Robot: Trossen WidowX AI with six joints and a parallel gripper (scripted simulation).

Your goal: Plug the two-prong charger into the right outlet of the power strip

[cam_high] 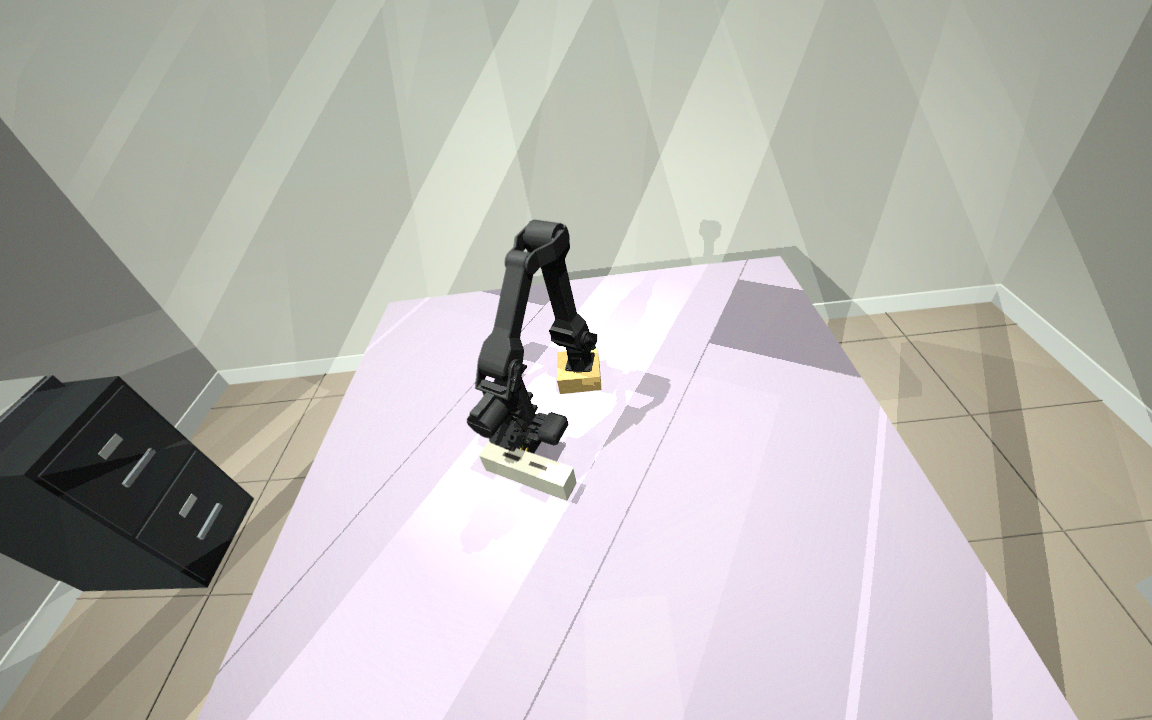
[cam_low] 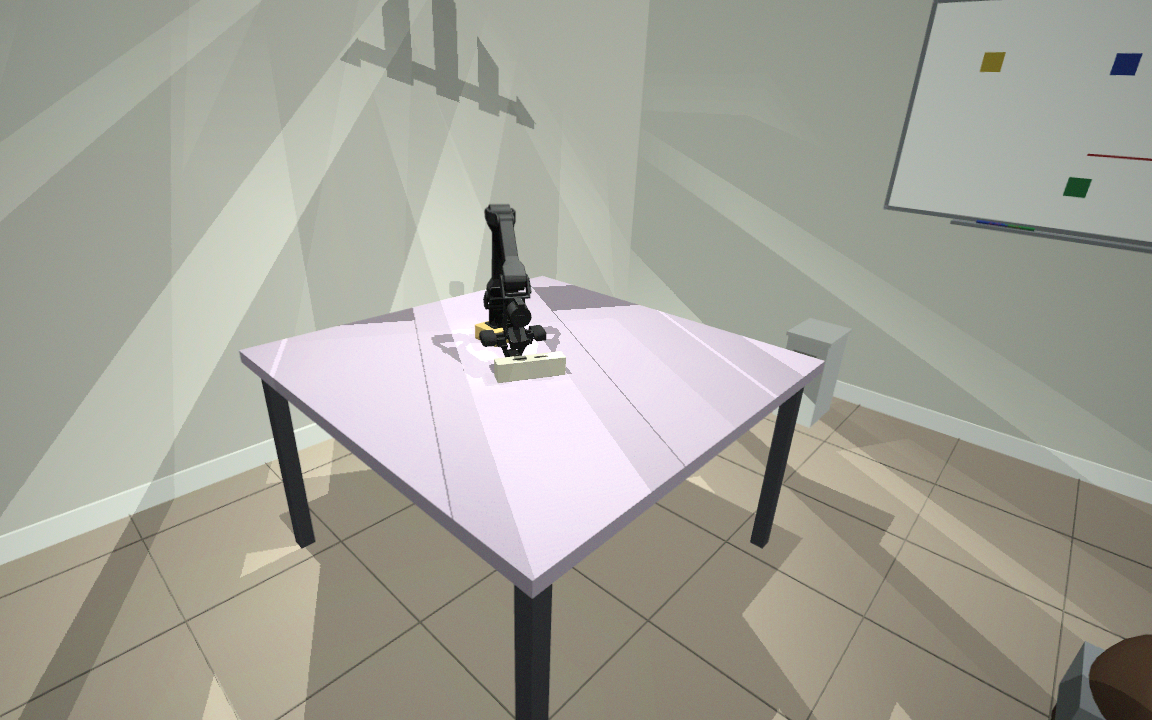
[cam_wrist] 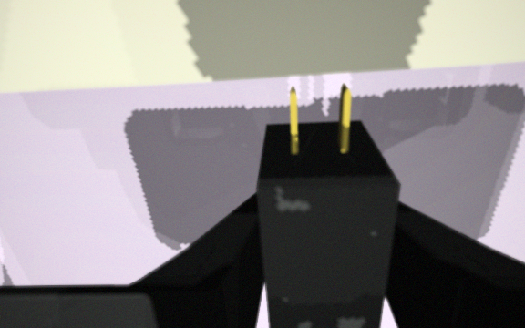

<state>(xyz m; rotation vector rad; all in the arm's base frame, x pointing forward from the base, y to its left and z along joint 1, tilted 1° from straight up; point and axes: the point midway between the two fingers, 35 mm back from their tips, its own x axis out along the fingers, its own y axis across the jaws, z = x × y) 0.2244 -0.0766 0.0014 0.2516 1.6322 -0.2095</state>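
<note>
The two-prong charger is 2 cm ahead of my gripper tip and 1 cm above it.
</note>
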